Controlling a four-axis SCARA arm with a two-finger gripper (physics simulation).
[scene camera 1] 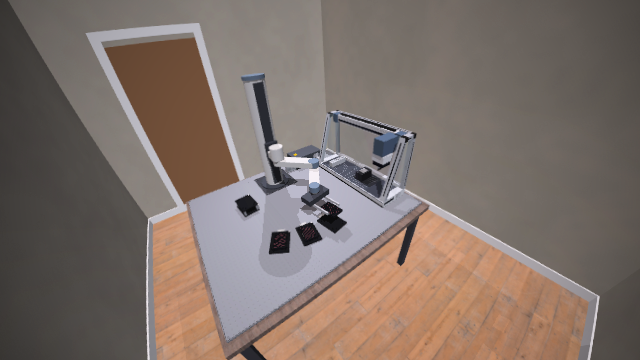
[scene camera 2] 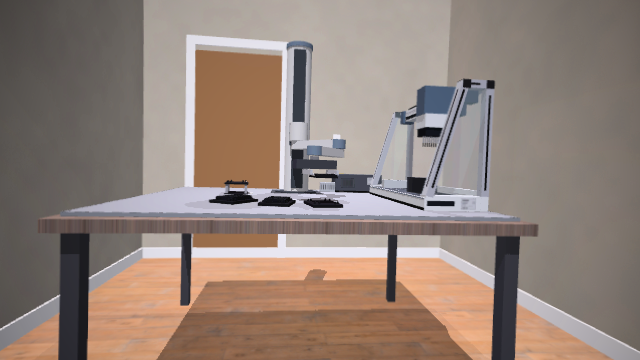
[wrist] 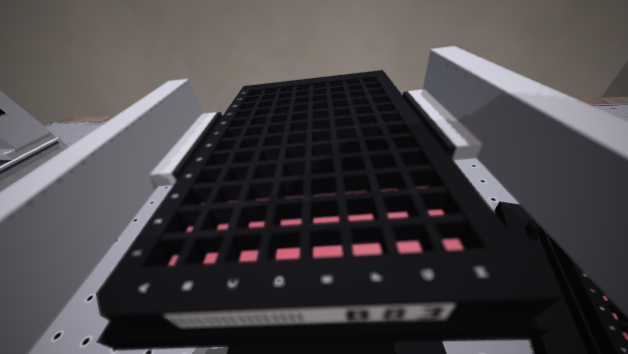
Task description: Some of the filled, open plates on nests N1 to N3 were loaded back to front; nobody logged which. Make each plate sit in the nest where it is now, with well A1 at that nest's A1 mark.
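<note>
My gripper (scene camera 1: pixel 330 209) (wrist: pixel 308 89) is shut on the long sides of black plate B83 (wrist: pixel 325 165) (scene camera 2: pixel 324 176), held level above the table. Its pink-filled wells are open. Letters A to H and the label face the wrist camera, with A at the near left. In scene camera 1 the plate hangs over the back part of an empty black nest (scene camera 1: pixel 332 223) (scene camera 2: pixel 323 203). Two filled plates, one in the middle (scene camera 1: pixel 308 233) and one at the left (scene camera 1: pixel 280 242), sit in the other nests. Their A1 corners and the nests' marks are too small to read.
A black item on a raised stand (scene camera 1: pixel 247 205) (scene camera 2: pixel 236 183) is left of the arm column (scene camera 1: pixel 262 130). A framed liquid handler (scene camera 1: pixel 367 123) (scene camera 2: pixel 487 135) stands on the right. A dark box device (scene camera 1: pixel 305 151) (scene camera 2: pixel 355 183) is behind the arm. The table's wooden edge (scene camera 1: pixel 300 304) is beyond the nests.
</note>
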